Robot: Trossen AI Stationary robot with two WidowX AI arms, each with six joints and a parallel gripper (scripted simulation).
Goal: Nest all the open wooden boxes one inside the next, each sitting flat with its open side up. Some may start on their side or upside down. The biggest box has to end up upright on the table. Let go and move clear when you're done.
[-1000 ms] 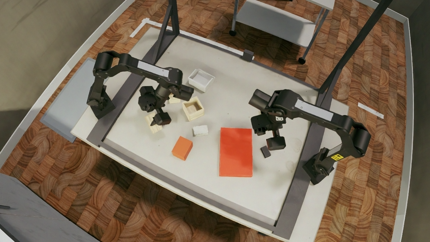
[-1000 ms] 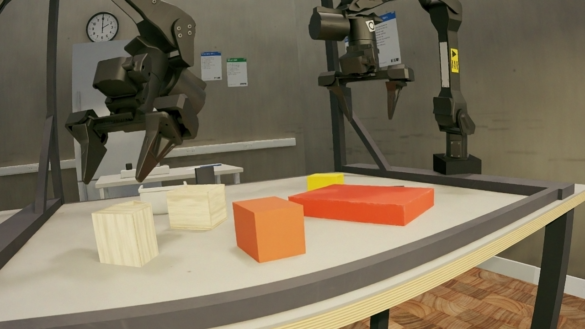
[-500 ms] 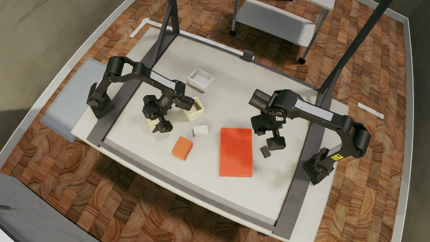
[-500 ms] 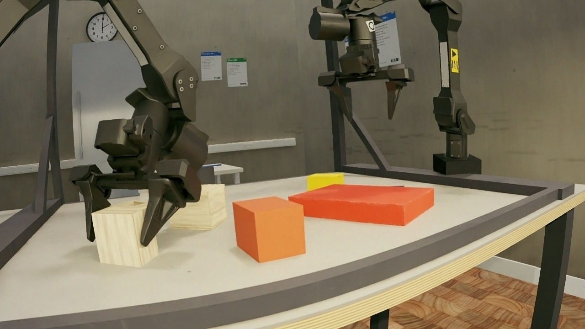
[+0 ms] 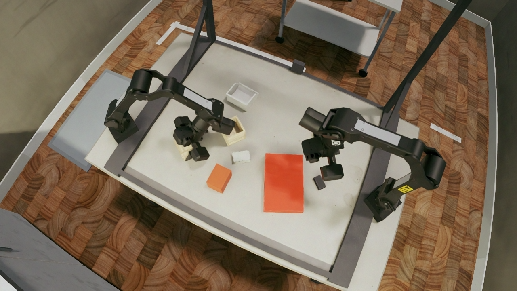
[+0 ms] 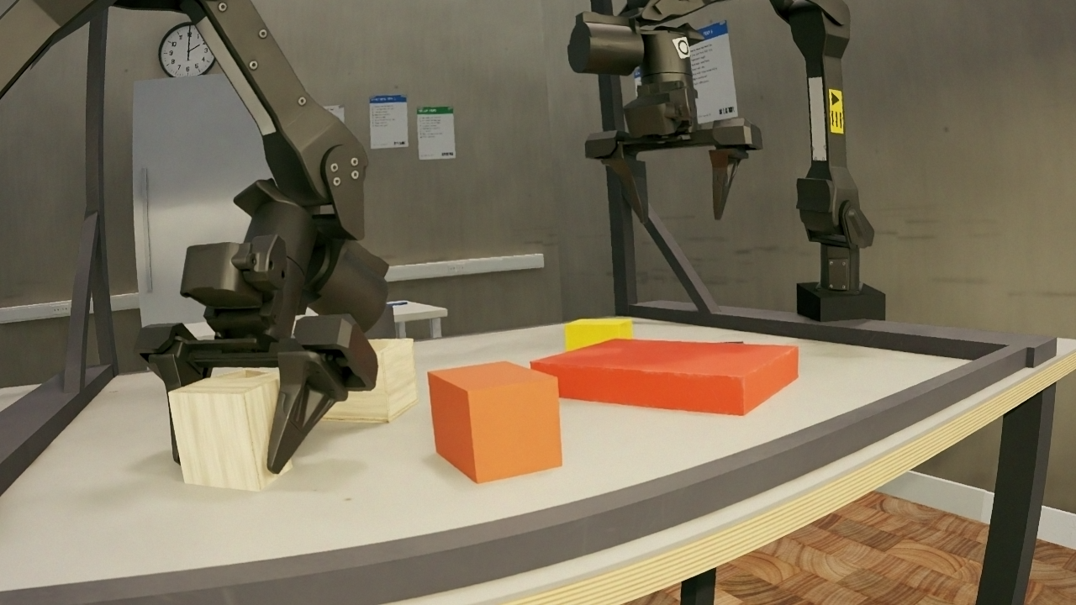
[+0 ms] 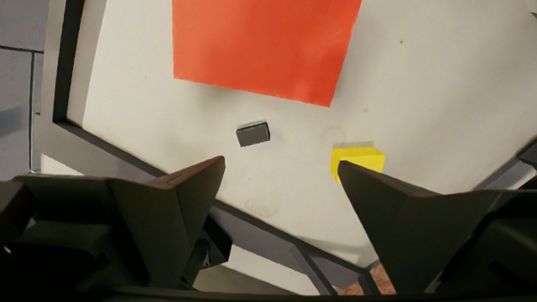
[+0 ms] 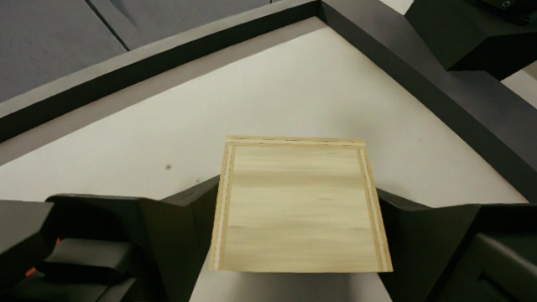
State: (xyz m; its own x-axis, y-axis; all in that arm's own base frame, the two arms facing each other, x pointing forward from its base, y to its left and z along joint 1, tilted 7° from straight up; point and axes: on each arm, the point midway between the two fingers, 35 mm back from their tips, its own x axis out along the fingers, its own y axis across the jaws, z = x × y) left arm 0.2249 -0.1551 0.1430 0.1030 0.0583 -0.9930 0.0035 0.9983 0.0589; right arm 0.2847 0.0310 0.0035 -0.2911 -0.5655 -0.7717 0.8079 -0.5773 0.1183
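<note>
My right gripper is now 10 mm short of the medium wooden box, 10 mm to the left of it and 10 mm above it. From my right hand the other things lie so: small wooden box (160 mm behind, 40 mm to the left, 20 mm below); then largest wooden box (120 mm behind, 140 mm to the left, 20 mm below); then orange cube (80 mm ahead, 160 mm to the left, 10 mm below).
</note>
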